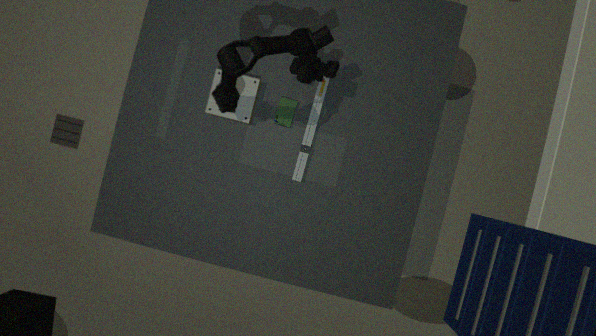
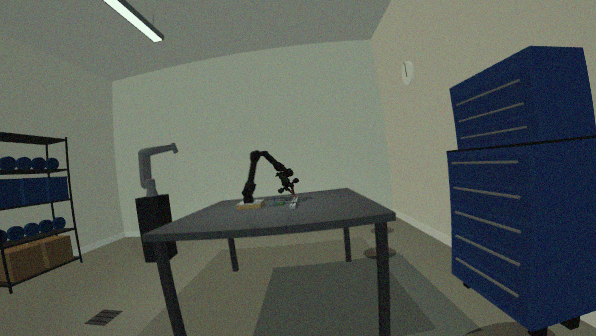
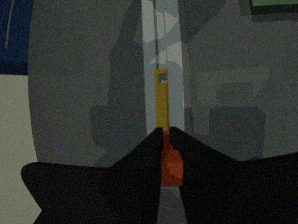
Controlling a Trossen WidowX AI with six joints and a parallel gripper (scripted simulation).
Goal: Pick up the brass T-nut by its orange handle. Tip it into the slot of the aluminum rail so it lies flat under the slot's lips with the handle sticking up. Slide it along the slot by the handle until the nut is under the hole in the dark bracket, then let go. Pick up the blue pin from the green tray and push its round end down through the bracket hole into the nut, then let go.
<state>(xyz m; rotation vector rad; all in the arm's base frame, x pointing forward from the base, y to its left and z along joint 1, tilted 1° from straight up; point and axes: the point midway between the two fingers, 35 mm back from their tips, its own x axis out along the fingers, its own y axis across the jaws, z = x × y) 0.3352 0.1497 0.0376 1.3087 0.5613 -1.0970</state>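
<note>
My gripper tip is now 20 mm to the left of the brass T-nut. From my gripper tip the other things lie so: blue pin (150 mm behind, 180 mm to the right, 20 mm below); then green tray (140 mm behind, 160 mm to the right, 40 mm below).
</note>
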